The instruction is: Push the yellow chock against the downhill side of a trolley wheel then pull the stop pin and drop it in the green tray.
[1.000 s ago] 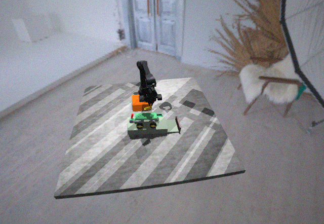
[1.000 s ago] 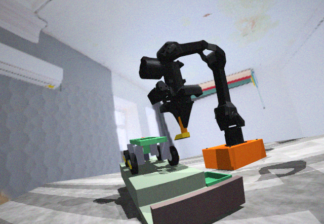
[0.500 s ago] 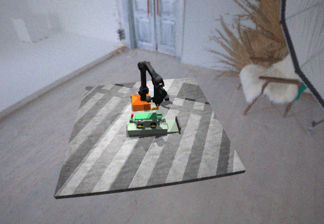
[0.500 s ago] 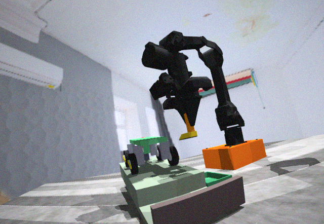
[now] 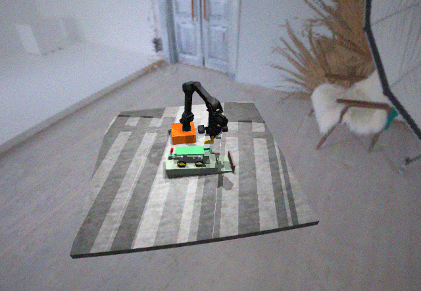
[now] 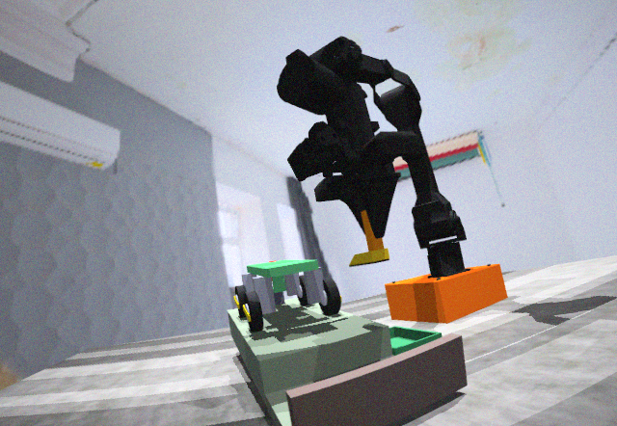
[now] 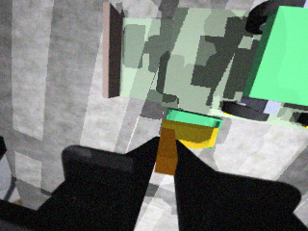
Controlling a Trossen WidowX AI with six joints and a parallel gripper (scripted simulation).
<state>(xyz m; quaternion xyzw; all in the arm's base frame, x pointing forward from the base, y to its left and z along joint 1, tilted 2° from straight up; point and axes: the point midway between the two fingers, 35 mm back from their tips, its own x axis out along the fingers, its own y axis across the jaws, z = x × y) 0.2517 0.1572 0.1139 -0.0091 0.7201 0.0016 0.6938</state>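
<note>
Right now the red-headed stop pin is 70 mm ahead of my gripper tip, 270 mm to the right of it and 30 mm below it. The rest, counted from my gripper tip: brown end wall (90 mm ahead, 120 mm to the left, 130 mm below); trolley (90 mm ahead, 160 mm to the right, 40 mm below); yellow chock (20 mm to the right, 10 mm below).
</note>
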